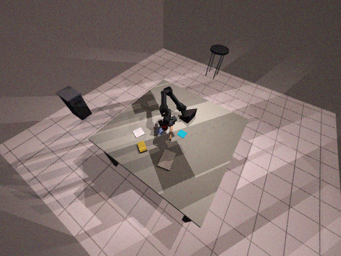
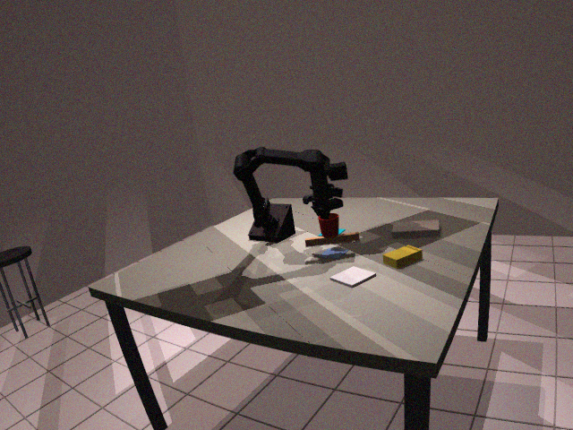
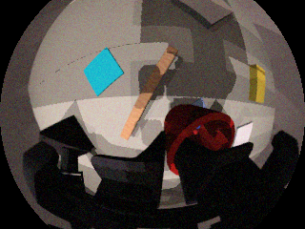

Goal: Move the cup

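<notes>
Right now the cyan pad is 70 mm behind my gripper tip, 160 mm to the left of it and 100 mm below it. Also, from my gripper tip: blue pad: 50 mm ahead, 60 mm to the right, 100 mm below; dark red cup: 30 mm ahead, 20 mm to the right; thin wooden bar: 10 mm behind, 50 mm to the left, 90 mm below.
</notes>
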